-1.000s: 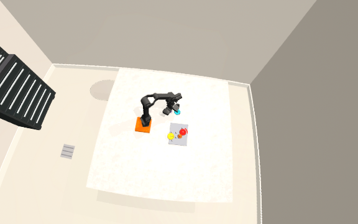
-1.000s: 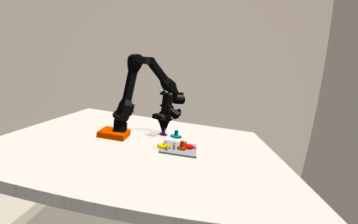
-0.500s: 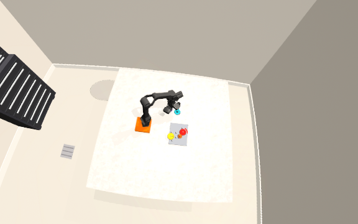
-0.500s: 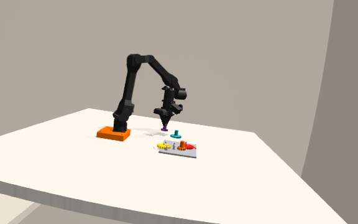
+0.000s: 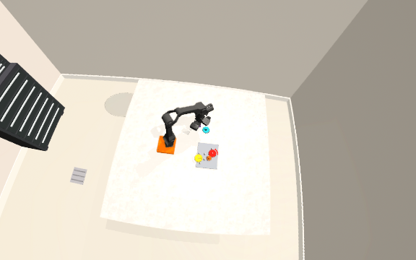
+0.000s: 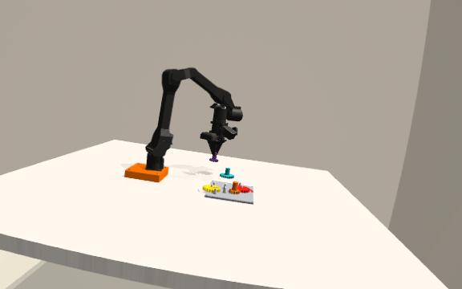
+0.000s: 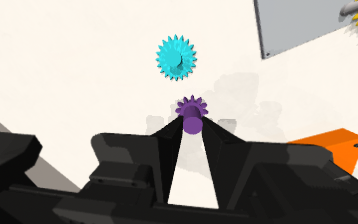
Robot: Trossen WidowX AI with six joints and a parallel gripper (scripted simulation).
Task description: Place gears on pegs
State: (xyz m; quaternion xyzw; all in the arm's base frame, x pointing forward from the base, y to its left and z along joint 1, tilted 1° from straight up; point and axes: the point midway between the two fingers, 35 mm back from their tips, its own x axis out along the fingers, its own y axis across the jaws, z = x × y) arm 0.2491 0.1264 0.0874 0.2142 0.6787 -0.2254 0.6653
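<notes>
Right now the orange gear is 6 cm ahead of my gripper tip, 27 cm to the right of it and 6 cm below it. The rest, counted from my gripper tip: purple gear 1 cm below; then teal gear 6 cm ahead, 2 cm to the right, 7 cm below; then red gear 9 cm ahead, 23 cm to the right, 7 cm below.
</notes>
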